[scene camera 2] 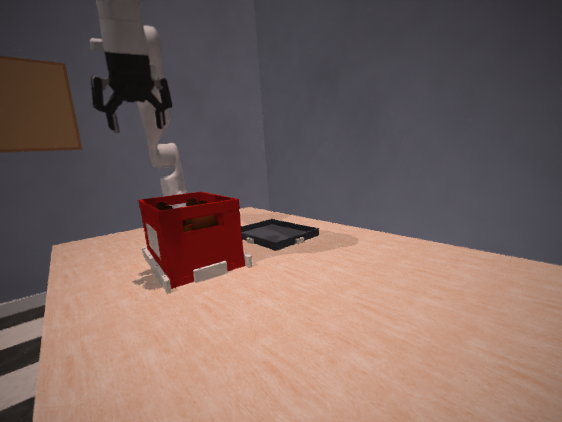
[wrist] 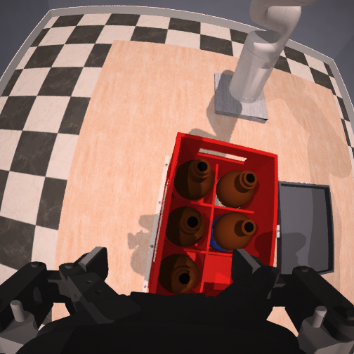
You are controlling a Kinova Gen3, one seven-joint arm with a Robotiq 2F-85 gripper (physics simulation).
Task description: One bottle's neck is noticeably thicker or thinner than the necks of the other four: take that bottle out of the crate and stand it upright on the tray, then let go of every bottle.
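Places are measured from the arm's base along level axes (x ahead, y left, z up), in metres.
Where they show: gripper, between the fingertips: (scene camera 2: 139, 130).
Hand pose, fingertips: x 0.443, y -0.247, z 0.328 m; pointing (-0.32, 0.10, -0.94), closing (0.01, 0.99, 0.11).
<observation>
Things, the pixels of their top centre, and the offset from my fingertips.
- red crate, centre of its top: (scene camera 2: 184, 199) dx -0.047, dy +0.100, dz -0.172 m
- dark tray, centre of its top: (scene camera 2: 273, 228) dx -0.037, dy +0.397, dz -0.321 m
A red crate (scene camera 2: 207, 250) (wrist: 272, 190) stands on the table. In the wrist view it holds brown bottles: top left (wrist: 194, 179), top right (wrist: 236, 189), middle left (wrist: 185, 226), middle right (wrist: 232, 231) and bottom left (wrist: 177, 273). The compartment at the bottom right shows a bare red floor. I cannot tell from these views which neck differs. The dark tray (scene camera 2: 274, 246) (wrist: 331, 230) lies beside the crate and bears no bottle. My gripper (scene camera 2: 137, 124) (wrist: 169, 263) is open and empty, high above the crate.
Pale guide strips (scene camera 2: 210, 271) run along the crate's base. Small light clips (scene camera 2: 300, 240) sit at the tray's edge. The arm's base plate (wrist: 242, 110) stands behind the crate. The crate's walls and inner dividers surround the bottles.
</observation>
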